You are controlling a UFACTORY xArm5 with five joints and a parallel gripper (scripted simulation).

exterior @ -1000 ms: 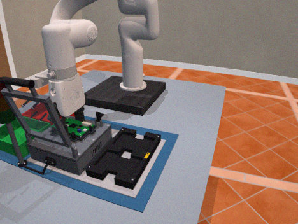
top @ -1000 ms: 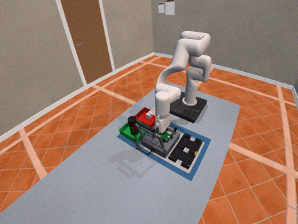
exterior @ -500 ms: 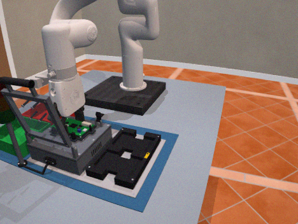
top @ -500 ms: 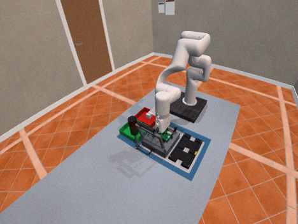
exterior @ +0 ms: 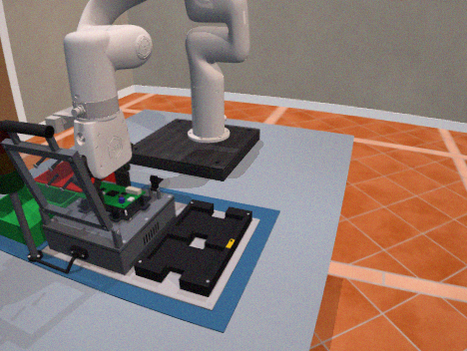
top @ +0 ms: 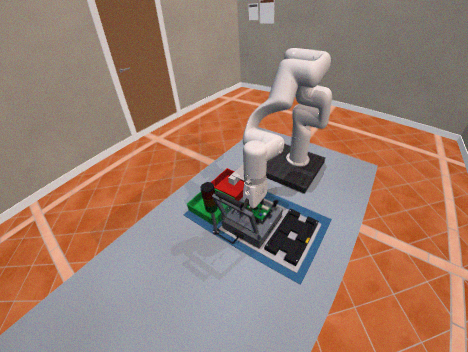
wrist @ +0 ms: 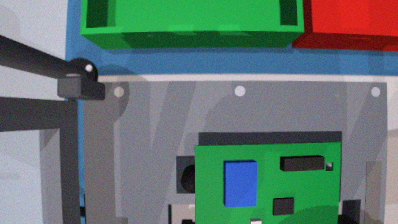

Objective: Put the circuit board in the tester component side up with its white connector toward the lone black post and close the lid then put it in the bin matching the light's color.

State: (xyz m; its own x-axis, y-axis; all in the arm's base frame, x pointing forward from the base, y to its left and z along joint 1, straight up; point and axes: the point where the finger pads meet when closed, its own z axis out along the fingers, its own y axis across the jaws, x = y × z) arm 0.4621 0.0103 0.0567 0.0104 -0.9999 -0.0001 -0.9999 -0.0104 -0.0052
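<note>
Right now the black catch is 7 cm behind my hand and 6 cm to the left of it. From my hand the other things lie so: green circuit board (right at my hand); then green bin (4 cm ahead, 20 cm to the right, 8 cm below); then clear lid (12 cm ahead, 9 cm above).
</note>
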